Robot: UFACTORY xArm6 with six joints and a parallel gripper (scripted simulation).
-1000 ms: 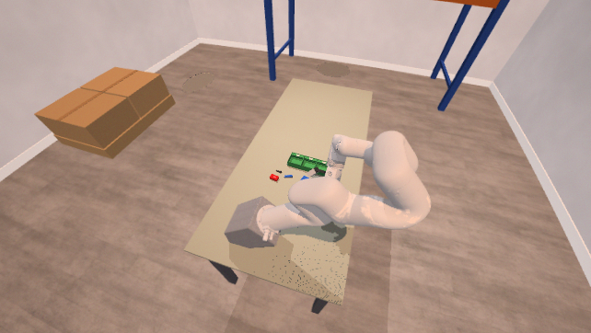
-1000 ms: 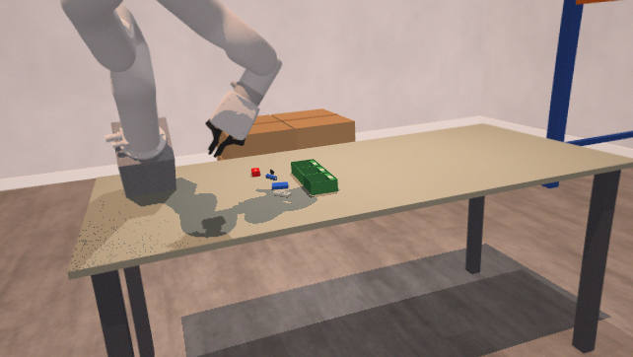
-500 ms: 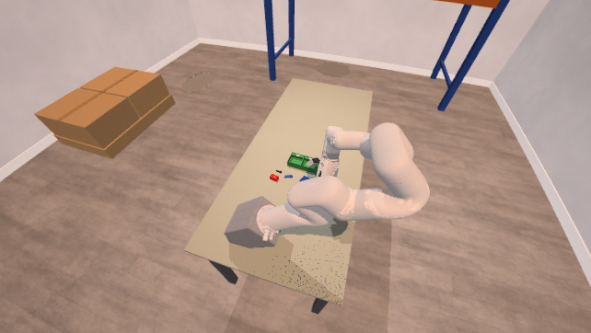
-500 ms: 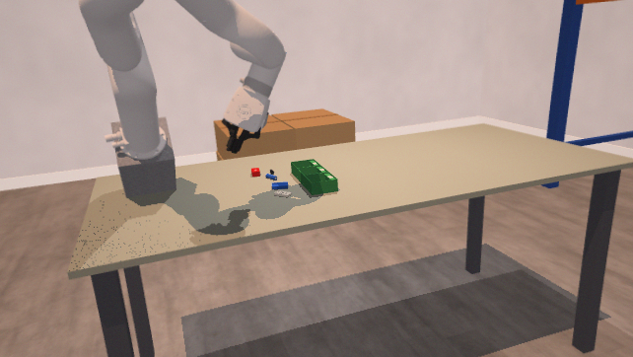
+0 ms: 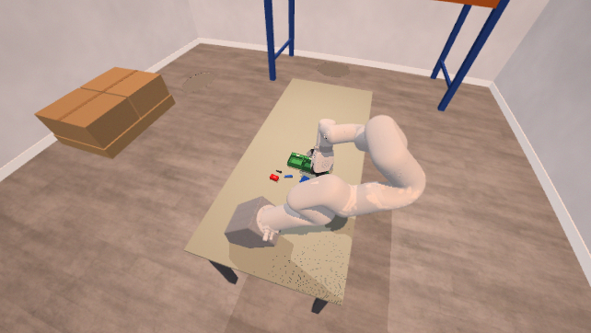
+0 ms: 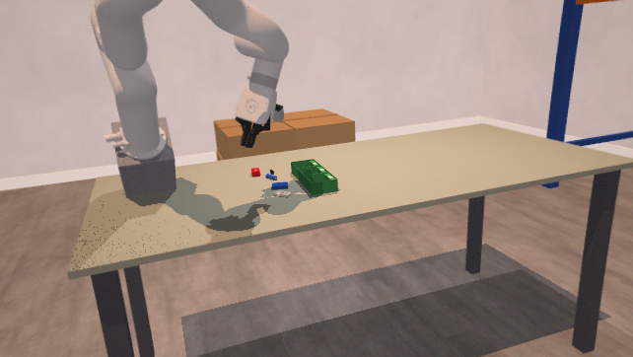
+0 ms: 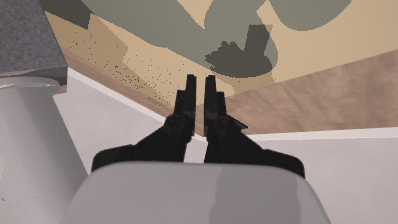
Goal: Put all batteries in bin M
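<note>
Now: the green bin 230 mm ahead of my hand, 70 mm to the left of it and 170 mm below it. The rest, counted from my hand: flat blue block: 120 mm ahead, 80 mm to the left, 180 mm below; then white dotted tile: 90 mm ahead, 10 mm to the left, 180 mm below; then blue battery: 120 mm ahead, 180 mm to the left, 180 mm below.
</note>
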